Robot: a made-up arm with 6 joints.
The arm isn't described. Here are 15 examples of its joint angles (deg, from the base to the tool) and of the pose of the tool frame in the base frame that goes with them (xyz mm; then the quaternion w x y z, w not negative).
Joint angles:
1: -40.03 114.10 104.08 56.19 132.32 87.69
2: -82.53 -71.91 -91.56 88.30 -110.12 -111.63
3: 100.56 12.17 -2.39 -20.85 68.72 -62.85
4: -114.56 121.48 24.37 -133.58 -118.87 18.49
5: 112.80 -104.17 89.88 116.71 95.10 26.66
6: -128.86 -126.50 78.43 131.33 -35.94 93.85
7: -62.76 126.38 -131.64 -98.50 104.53 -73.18
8: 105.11 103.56 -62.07 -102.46 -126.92 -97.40
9: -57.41 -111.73 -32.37 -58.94 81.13 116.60
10: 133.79 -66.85 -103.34 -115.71 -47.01 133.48
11: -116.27 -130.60 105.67 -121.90 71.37 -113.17
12: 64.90 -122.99 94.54 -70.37 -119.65 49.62
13: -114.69 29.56 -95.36 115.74 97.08 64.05
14: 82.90 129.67 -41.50 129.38 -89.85 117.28
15: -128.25 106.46 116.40 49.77 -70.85 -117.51
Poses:
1: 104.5 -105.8 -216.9 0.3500 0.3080 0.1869 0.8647
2: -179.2 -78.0 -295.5 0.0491 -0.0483 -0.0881 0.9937
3: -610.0 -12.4 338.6 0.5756 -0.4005 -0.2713 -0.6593
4: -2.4 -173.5 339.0 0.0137 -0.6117 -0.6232 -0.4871
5: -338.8 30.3 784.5 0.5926 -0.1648 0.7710 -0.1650
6: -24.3 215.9 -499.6 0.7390 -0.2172 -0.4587 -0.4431
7: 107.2 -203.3 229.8 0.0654 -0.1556 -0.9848 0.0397
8: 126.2 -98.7 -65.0 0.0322 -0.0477 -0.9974 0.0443
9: 392.7 -467.1 -61.9 0.1123 -0.1680 0.9697 0.1370
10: -130.6 326.6 805.1 0.3832 0.0048 0.9154 -0.1232
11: 60.5 436.7 -308.7 0.1811 -0.9382 -0.0096 -0.2946
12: 120.3 -48.6 324.4 0.1860 -0.0617 0.0724 -0.9779
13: -249.8 -433.4 440.7 0.0878 -0.0523 0.9517 0.2895
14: 86.3 160.0 334.7 0.7344 -0.0510 0.5707 -0.3637
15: 104.7 -184.9 216.6 0.7240 0.2021 0.6546 0.0807
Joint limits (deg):
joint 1: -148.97..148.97
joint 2: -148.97..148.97
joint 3: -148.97..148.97
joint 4: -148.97..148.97
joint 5: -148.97..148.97
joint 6: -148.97..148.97
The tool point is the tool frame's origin. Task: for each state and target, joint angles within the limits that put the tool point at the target. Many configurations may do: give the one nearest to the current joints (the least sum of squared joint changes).
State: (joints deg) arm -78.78 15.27 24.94 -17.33 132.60 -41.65
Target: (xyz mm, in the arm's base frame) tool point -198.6 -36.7 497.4
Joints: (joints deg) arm -122.72 59.70 9.92 -4.83 145.86 -59.09
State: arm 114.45 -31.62 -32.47 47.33 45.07 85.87
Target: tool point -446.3 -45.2 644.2
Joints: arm 147.78 -29.37 -16.81 64.43 16.49 86.28
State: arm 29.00 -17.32 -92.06 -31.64 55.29 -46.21
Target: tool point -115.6 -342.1 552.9
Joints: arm 25.95 -53.54 -116.66 -49.41 43.75 -55.02
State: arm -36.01 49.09 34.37 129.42 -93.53 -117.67
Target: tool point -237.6 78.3 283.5
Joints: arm -29.94 64.07 36.35 122.44 -110.23 -124.40
